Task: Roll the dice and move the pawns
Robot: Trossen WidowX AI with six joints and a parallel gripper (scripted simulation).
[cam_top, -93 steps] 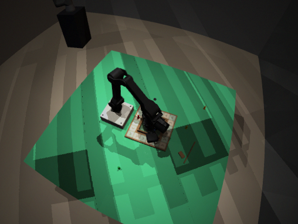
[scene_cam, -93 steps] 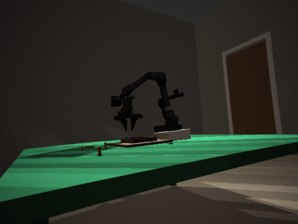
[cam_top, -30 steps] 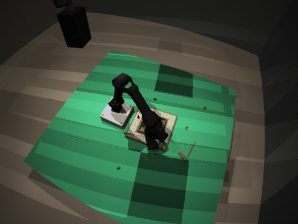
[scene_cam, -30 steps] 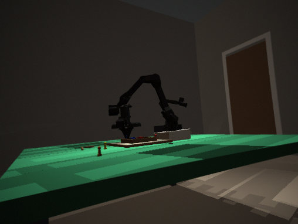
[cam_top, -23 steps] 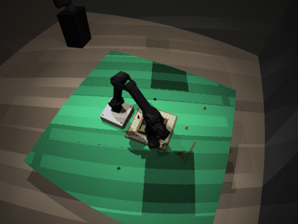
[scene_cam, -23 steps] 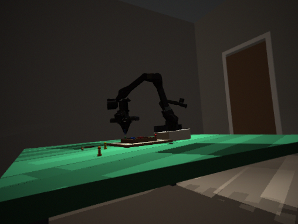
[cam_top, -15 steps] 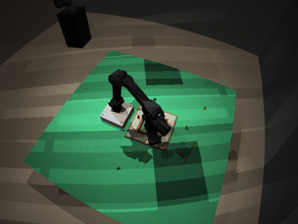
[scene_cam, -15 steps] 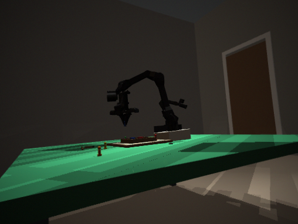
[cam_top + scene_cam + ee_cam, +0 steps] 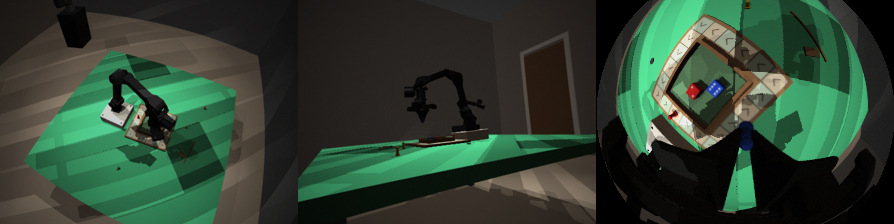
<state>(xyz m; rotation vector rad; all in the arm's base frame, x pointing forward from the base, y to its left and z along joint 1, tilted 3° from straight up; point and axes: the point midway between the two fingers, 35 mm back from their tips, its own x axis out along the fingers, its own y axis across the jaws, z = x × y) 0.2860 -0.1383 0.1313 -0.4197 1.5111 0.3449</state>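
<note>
My gripper tip is now 210 mm short of the yellow pawn, 150 mm to the right of it and 120 mm above it. The rest, counted from my gripper tip: red pawn (130 mm behind, 140 mm to the left, 110 mm below); tray (20 mm behind, 100 mm to the left, 130 mm below); blue pawn (10 mm above).
</note>
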